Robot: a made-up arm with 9 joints. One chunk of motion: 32 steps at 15 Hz.
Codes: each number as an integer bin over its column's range. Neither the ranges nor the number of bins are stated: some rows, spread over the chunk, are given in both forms.
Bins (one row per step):
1: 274 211 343 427 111 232
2: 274 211 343 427 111 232
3: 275 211 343 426 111 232
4: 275 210 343 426 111 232
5: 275 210 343 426 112 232
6: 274 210 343 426 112 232
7: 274 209 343 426 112 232
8: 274 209 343 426 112 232
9: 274 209 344 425 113 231
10: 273 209 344 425 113 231
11: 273 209 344 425 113 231
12: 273 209 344 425 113 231
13: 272 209 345 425 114 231
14: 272 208 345 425 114 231
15: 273 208 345 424 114 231
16: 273 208 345 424 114 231
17: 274 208 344 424 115 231
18: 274 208 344 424 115 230
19: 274 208 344 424 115 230
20: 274 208 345 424 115 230
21: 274 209 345 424 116 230
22: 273 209 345 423 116 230
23: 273 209 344 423 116 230
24: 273 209 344 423 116 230
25: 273 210 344 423 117 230
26: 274 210 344 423 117 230
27: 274 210 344 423 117 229
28: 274 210 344 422 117 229
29: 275 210 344 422 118 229
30: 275 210 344 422 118 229
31: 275 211 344 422 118 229
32: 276 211 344 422 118 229
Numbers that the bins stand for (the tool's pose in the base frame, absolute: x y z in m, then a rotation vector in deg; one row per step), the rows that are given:
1: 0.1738 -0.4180 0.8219 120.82 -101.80 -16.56
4: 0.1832 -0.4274 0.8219 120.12 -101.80 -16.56
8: 0.1738 -0.4368 0.8219 120.12 -101.10 -16.56
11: 0.1644 -0.4368 0.8313 119.41 -100.39 -17.26
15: 0.1644 -0.4462 0.8407 118.71 -99.69 -17.26
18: 0.1738 -0.4462 0.8313 118.71 -98.98 -17.96
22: 0.1644 -0.4368 0.8407 118.00 -98.28 -17.96
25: 0.1644 -0.4274 0.8313 118.00 -97.57 -17.96
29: 0.1832 -0.4274 0.8313 117.30 -96.87 -18.67
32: 0.1926 -0.4180 0.8313 117.30 -96.87 -18.67
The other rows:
2: 0.1738 -0.4180 0.8219 120.82 -101.80 -16.56
3: 0.1832 -0.4180 0.8219 120.12 -101.80 -16.56
5: 0.1832 -0.4274 0.8219 120.12 -101.10 -16.56
6: 0.1738 -0.4274 0.8219 120.12 -101.10 -16.56
7: 0.1738 -0.4368 0.8219 120.12 -101.10 -16.56
9: 0.1738 -0.4368 0.8313 119.41 -100.39 -17.26
10: 0.1644 -0.4368 0.8313 119.41 -100.39 -17.26
12: 0.1644 -0.4368 0.8313 119.41 -100.39 -17.26
13: 0.1550 -0.4368 0.8407 119.41 -99.69 -17.26
14: 0.1550 -0.4462 0.8407 119.41 -99.69 -17.26
16: 0.1644 -0.4462 0.8407 118.71 -99.69 -17.26
17: 0.1738 -0.4462 0.8313 118.71 -98.98 -17.26
19: 0.1738 -0.4462 0.8313 118.71 -98.98 -17.96
20: 0.1738 -0.4462 0.8407 118.71 -98.98 -17.96
21: 0.1738 -0.4368 0.8407 118.71 -98.28 -17.96
23: 0.1644 -0.4368 0.8313 118.00 -98.28 -17.96
24: 0.1644 -0.4368 0.8313 118.00 -98.28 -17.96
26: 0.1738 -0.4274 0.8313 118.00 -97.57 -17.96
27: 0.1738 -0.4274 0.8313 118.00 -97.57 -18.67
28: 0.1738 -0.4274 0.8313 117.30 -97.57 -18.67
30: 0.1832 -0.4274 0.8313 117.30 -96.87 -18.67
31: 0.1832 -0.4180 0.8313 117.30 -96.87 -18.67

